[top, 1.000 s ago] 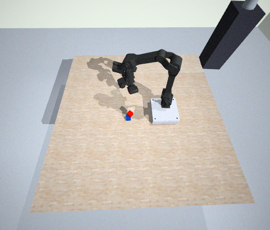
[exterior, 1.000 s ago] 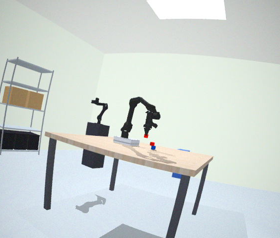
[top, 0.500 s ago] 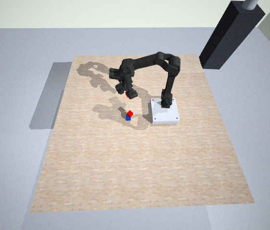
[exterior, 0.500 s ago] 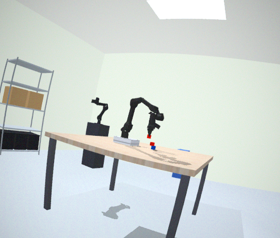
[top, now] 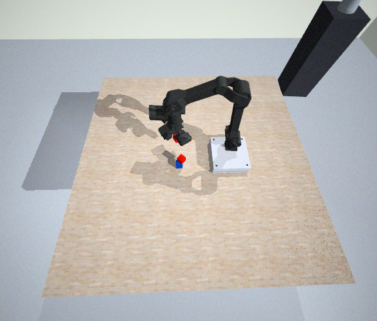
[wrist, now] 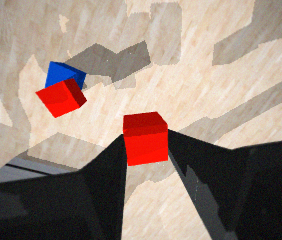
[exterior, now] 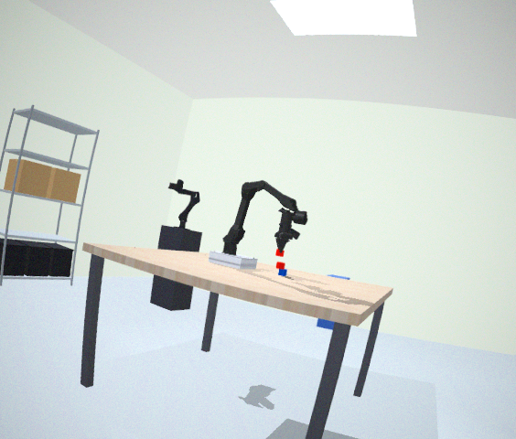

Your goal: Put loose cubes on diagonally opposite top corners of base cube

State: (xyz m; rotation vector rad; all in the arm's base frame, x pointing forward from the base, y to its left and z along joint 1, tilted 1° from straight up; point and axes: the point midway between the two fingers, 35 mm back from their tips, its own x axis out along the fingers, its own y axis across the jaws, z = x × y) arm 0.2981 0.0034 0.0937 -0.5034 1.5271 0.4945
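Right now my gripper tip is 2 cm past the blue cube, 10 cm to the right of it and 10 cm above it.
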